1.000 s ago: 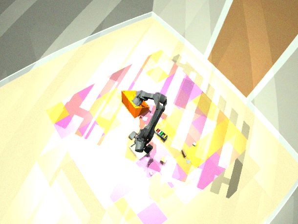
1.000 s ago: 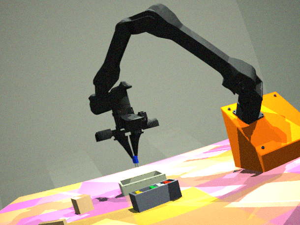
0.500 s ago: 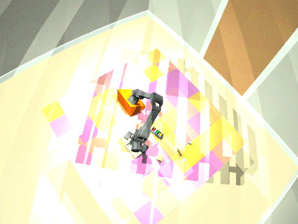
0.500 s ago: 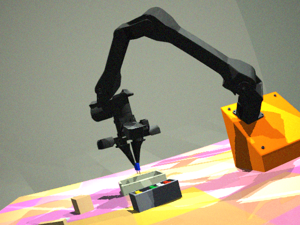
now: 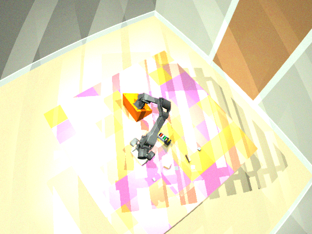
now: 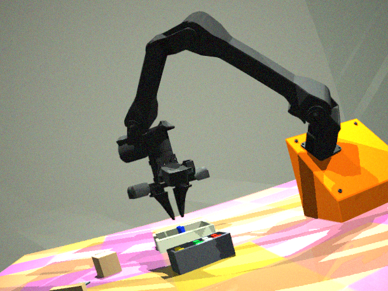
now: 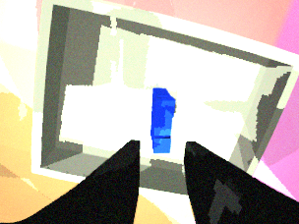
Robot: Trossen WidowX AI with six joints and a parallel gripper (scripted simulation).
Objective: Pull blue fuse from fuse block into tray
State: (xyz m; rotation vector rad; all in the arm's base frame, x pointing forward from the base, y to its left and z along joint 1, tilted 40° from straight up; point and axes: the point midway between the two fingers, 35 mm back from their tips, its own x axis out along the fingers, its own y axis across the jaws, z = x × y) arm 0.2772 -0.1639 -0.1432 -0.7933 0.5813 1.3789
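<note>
The blue fuse is 3 cm below my gripper tip. From my gripper tip the other things lie so: white fuse: 1 cm ahead, 22 cm to the left, 3 cm below; then tray: 5 cm below; then red fuse: 1 cm behind, 21 cm to the left, 3 cm below.
</note>
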